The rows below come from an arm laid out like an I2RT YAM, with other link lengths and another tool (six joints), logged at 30 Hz.
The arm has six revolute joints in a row. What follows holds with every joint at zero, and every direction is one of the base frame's.
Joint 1 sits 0.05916 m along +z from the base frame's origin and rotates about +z.
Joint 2 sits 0.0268 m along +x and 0.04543 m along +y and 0.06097 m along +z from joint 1 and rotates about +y.
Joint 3 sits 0.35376 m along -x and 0.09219 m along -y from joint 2 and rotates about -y.
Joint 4 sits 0.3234 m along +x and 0.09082 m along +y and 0.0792 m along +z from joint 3 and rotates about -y.
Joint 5 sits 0.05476 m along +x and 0.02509 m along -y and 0.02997 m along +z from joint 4 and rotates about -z.
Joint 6 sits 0.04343 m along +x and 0.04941 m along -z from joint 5 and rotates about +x.
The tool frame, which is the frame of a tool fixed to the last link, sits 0.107 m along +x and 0.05 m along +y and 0.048 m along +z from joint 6; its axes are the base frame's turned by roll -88.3, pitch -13.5 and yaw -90 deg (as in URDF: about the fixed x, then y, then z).
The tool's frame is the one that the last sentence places.
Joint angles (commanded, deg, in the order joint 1, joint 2, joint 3, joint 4, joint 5, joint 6), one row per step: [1.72, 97.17, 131.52, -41.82, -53.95, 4.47]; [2.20, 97.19, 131.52, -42.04, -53.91, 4.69]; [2.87, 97.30, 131.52, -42.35, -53.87, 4.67]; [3.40, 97.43, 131.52, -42.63, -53.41, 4.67]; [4.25, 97.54, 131.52, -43.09, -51.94, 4.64]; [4.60, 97.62, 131.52, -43.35, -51.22, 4.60]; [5.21, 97.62, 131.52, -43.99, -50.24, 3.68]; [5.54, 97.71, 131.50, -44.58, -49.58, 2.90]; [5.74, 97.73, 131.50, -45.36, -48.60, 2.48]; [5.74, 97.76, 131.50, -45.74, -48.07, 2.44]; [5.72, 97.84, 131.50, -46.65, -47.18, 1.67]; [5.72, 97.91, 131.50, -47.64, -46.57, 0.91]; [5.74, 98.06, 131.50, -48.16, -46.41, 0.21]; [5.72, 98.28, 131.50, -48.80, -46.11, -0.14]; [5.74, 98.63, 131.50, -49.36, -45.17, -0.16]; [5.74, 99.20, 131.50, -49.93, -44.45, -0.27]
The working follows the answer.
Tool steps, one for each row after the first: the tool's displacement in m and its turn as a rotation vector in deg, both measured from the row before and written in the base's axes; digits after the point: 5 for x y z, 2 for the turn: [-0.00094, 0.00319, -0.00041, 0.11, 0.42, 0.42]; [-0.00080, 0.00467, -0.00135, -0.04, 0.40, 0.63]; [0.00092, 0.00339, -0.00157, -0.09, 0.41, 0.07]; [0.00222, 0.00485, -0.00224, -0.28, 0.53, -0.60]; [0.00154, 0.00195, -0.00139, -0.16, 0.30, -0.36]; [-0.00025, 0.00393, -0.00237, -0.73, -0.14, -0.26]; [0.00100, 0.00225, -0.00280, -0.62, 0.05, -0.23]; [0.00176, 0.00082, -0.00255, -0.51, 0.44, -0.71]; [0.00168, -0.00041, -0.00132, -0.17, 0.36, -0.51]; [0.00256, -0.00046, -0.00354, -0.74, 0.35, -0.78]; [0.00162, -0.00011, -0.00353, -0.69, 0.44, -0.47]; [0.00125, 0.00050, -0.00277, -0.52, 0.11, -0.02]; [0.00273, -0.00003, -0.00339, -0.37, 0.57, -0.25]; [0.00575, -0.00040, -0.00439, -0.36, 0.86, -0.88]; [0.00733, -0.00010, -0.00599, -0.39, 1.03, -0.67]
Tool pose at each row, in the base's axes (x y z in m, rotation vector in deg; rounded; the steps above come from the unrounded poses): [0.39736, 0.17973, 0.73724, -90.57, 25.15, -28.45]; [0.39642, 0.18293, 0.73683, -90.66, 25.15, -27.77]; [0.39561, 0.18759, 0.73549, -90.91, 24.93, -26.98]; [0.39654, 0.19098, 0.73391, -91.13, 25.17, -26.63]; [0.39876, 0.19583, 0.73167, -91.46, 26.01, -26.76]; [0.40030, 0.19778, 0.73028, -91.65, 26.50, -26.85]; [0.40005, 0.20171, 0.72791, -92.27, 26.48, -27.36]; [0.40105, 0.20397, 0.72511, -92.84, 26.59, -27.69]; [0.40281, 0.20478, 0.72256, -93.34, 27.42, -28.02]; [0.40449, 0.20438, 0.72124, -93.53, 28.09, -28.17]; [0.40705, 0.20391, 0.71770, -94.21, 28.87, -28.71]; [0.40867, 0.20381, 0.71417, -94.94, 29.47, -28.93]; [0.40992, 0.20430, 0.71140, -95.47, 29.48, -29.02]; [0.41265, 0.20427, 0.70801, -95.96, 30.04, -28.86]; [0.41841, 0.20387, 0.70362, -96.42, 31.37, -28.92]; [0.42574, 0.20377, 0.69763, -97.00, 32.63, -28.69]

